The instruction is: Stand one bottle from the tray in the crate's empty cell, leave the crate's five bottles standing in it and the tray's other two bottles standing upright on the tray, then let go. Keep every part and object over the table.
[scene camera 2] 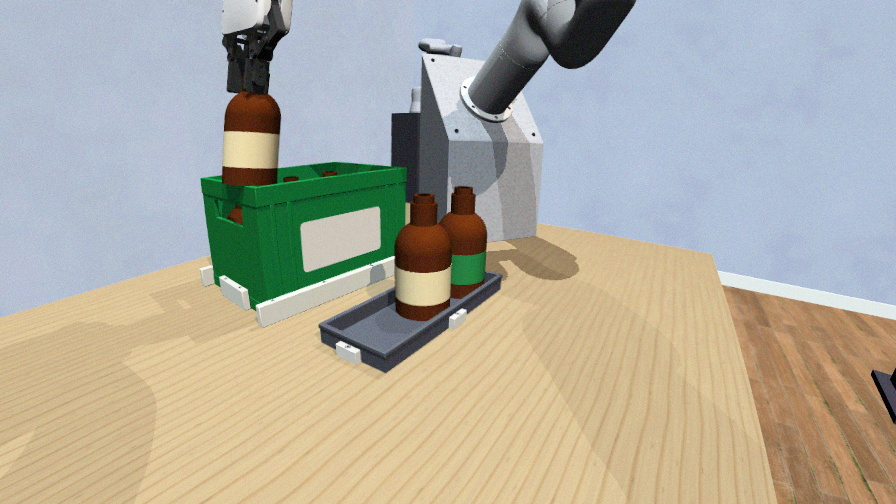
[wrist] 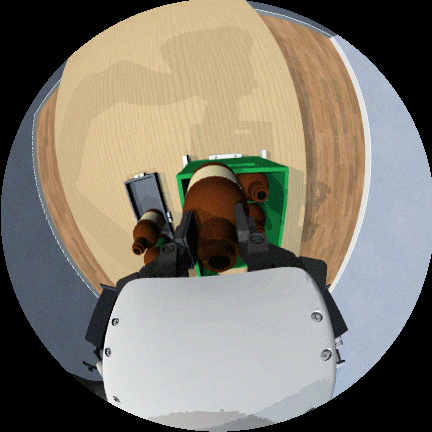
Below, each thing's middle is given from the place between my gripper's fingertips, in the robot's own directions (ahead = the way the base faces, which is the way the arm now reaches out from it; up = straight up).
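Here is the crate rail (scene camera 2: pixel 288 305). Measured from my hand, the rail is 5 cm to the left of it and 12 cm behind it, and it is also 28 cm below it.
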